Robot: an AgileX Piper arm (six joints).
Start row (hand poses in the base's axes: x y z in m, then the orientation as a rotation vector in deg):
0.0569 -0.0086 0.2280 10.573 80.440 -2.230
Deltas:
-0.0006 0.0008 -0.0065 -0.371 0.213 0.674
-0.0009 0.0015 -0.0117 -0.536 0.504 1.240
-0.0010 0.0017 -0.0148 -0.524 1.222 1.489
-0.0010 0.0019 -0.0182 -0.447 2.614 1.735
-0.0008 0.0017 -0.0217 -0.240 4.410 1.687
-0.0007 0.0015 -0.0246 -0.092 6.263 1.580
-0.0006 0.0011 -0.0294 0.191 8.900 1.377
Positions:
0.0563 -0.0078 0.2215 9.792 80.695 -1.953
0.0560 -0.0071 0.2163 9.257 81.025 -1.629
0.0559 -0.0069 0.2132 9.091 81.761 -1.483
0.0559 -0.0067 0.2098 8.979 83.172 -1.357
0.0561 -0.0069 0.2063 9.182 84.968 -1.422
0.0562 -0.0071 0.2034 9.377 86.813 -1.584
0.0563 -0.0075 0.1986 9.752 89.438 -1.808

